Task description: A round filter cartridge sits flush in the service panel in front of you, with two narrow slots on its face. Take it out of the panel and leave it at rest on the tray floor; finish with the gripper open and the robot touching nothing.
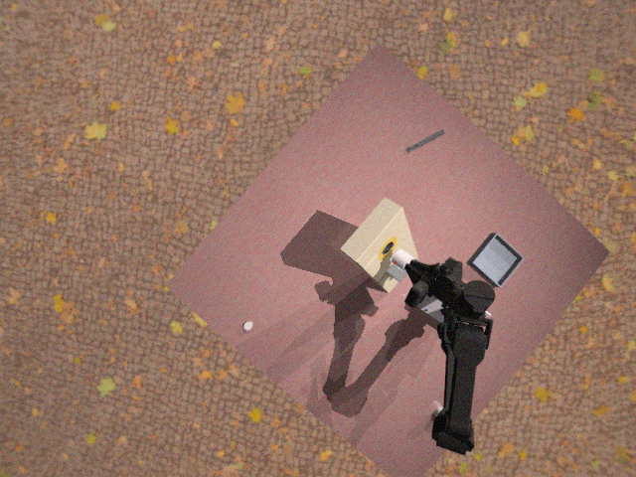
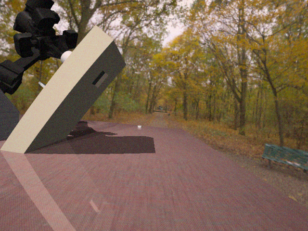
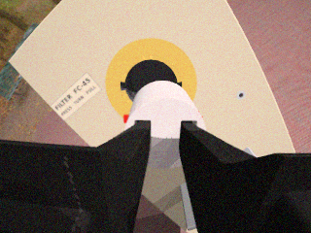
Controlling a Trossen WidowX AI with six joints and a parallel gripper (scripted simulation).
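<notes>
Right now the service panel is 11 cm below my gripper tip and 2 cm ahead of it. Round my gripper tip: small white peg (57 cm to the left, 27 cm below, 14 cm ahead); then grey tray (32 cm to the right, 32 cm behind, 27 cm below); then white round filter cartridge (1 cm below, 1 cm ahead).
</notes>
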